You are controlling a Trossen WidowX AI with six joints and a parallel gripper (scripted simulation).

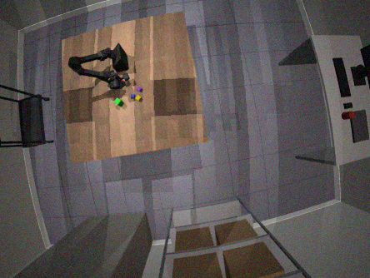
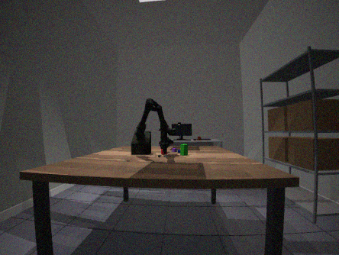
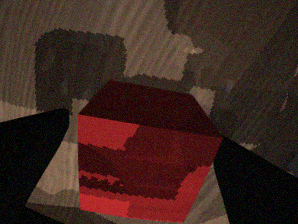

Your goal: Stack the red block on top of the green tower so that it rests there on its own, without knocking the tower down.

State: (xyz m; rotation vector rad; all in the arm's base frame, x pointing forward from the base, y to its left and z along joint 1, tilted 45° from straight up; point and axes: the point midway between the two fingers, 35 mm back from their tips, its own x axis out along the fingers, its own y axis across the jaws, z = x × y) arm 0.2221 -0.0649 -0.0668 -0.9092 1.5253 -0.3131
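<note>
My gripper tip is 130 mm short of the blue block, 90 mm to the right of it and 10 mm below it. From my gripper tip the other things lie so: purple block (80 mm ahead, 160 mm to the left, 10 mm above); then yellow block (160 mm ahead, 150 mm to the left, 10 mm above); then red block (20 mm above).
</note>
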